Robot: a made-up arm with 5 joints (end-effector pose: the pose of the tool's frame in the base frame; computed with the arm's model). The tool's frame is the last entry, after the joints. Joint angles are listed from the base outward.
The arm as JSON. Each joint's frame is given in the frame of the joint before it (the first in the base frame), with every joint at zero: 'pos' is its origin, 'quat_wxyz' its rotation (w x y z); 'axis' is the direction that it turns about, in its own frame. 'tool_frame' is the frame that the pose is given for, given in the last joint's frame.
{
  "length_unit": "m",
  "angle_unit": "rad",
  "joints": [
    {
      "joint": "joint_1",
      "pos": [
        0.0,
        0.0,
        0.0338
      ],
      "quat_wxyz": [
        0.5,
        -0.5,
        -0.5,
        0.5
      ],
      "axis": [
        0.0,
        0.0,
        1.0
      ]
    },
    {
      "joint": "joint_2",
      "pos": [
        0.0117,
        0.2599,
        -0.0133
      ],
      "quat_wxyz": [
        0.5,
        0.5,
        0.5,
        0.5
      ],
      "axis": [
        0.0,
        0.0,
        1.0
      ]
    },
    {
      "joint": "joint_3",
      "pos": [
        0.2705,
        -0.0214,
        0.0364
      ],
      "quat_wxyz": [
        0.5,
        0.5,
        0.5,
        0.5
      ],
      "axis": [
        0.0,
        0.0,
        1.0
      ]
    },
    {
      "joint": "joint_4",
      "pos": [
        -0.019,
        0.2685,
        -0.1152
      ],
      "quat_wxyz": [
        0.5,
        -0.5,
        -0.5,
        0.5
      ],
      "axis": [
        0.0,
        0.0,
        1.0
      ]
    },
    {
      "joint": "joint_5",
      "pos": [
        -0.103,
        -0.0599,
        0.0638
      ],
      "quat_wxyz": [
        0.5,
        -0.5,
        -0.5,
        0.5
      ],
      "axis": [
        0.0,
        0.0,
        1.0
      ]
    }
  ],
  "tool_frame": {
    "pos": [
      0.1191,
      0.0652,
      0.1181
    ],
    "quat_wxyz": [
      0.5,
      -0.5,
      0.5,
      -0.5
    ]
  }
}
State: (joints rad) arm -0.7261 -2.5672 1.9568 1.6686 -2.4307
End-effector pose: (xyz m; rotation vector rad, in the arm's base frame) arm -0.0490 -0.3640 -0.0019 0.3187 -2.2286 1.1146
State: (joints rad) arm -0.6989 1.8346 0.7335 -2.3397 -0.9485
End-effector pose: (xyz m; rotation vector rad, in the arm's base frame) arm -0.1397 0.6633 -0.2887 -2.6771 0.9463 1.1330
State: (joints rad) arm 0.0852 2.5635 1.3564 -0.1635 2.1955
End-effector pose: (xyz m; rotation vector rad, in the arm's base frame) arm -0.1894 0.0257 -0.0033 -0.9170 0.4686 1.0710
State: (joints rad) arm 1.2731 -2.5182 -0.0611 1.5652 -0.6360
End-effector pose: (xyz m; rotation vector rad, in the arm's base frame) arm 0.1430 0.1774 -0.1697 -0.7294 -0.0824 2.3482
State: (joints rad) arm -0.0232 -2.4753 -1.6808 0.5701 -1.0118
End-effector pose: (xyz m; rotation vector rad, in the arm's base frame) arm 0.1883 0.1933 -0.0726 -1.6736 -0.6257 0.1349
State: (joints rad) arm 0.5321 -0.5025 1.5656 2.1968 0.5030
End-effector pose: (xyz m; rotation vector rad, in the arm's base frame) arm 0.5363 -0.1136 -0.3204 1.7680 -2.2028 -0.3575
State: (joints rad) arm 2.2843 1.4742 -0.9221 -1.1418 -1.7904
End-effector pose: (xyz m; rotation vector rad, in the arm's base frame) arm 0.0521 -0.4177 -0.0179 1.0064 -1.4763 1.4507
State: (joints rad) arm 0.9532 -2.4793 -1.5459 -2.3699 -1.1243
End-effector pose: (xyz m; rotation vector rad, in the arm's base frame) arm 0.3804 -0.2785 -0.4358 0.0073 2.5472 0.8799
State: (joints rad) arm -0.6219 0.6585 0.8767 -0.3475 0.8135
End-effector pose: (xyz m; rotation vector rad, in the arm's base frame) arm -0.0264 0.3065 -0.1902 -0.2096 0.1343 -0.3909
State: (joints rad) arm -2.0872 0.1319 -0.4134 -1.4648 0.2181
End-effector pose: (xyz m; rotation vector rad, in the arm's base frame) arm -0.0768 0.0028 0.3900 0.6472 -0.6487 -0.0262
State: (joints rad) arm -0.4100 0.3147 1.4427 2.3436 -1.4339
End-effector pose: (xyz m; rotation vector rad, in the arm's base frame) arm 0.3400 0.2009 -0.6546 2.0389 -0.4697 0.2737
